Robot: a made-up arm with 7 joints.
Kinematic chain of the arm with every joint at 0, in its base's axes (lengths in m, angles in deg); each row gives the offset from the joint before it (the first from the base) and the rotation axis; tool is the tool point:
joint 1: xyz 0 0 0.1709 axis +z
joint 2: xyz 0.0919 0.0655 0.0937 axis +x
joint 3: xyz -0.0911 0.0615 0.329 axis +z
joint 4: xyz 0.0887 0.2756 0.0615 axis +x
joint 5: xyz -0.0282 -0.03 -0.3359 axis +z
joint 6: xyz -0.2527 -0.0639 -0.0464 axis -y
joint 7: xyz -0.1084 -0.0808 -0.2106 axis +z
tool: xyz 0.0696 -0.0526 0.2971
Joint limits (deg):
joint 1: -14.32..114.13
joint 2: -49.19..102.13
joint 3: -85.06..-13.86
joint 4: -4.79..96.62
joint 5: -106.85..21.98
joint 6: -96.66..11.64
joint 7: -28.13..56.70
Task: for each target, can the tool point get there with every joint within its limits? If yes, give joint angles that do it. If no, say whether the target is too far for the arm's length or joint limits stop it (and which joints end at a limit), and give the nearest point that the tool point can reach.
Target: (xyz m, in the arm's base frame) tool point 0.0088 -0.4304 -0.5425
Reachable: no: joint limits stop it (at a limit: joint 1, joint 2, joint 3, joint 6, joint 7) | nearest point -0.2771 -0.2633 -0.1370 | short by 0.524 m
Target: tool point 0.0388 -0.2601 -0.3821
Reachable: no: joint limits stop it (at a limit: joint 1, joint 2, joint 3, joint 6, joint 7) | nearest point -0.2126 -0.1932 -0.1081 | short by 0.378 m
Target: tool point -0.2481 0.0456 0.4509
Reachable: yes | joints 57.82 32.94 -26.34 7.82 -6.36 -52.30 4.52
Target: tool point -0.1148 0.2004 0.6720
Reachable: yes | joints 27.59 55.66 -35.84 5.00 -44.17 -41.04 11.30
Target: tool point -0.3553 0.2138 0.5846
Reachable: yes | joints 100.60 40.99 -68.44 33.38 -37.01 -74.28 -7.35
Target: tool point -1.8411 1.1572 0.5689
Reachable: no: too far | nearest point -0.8884 0.5584 0.4065 | short by 1.137 m
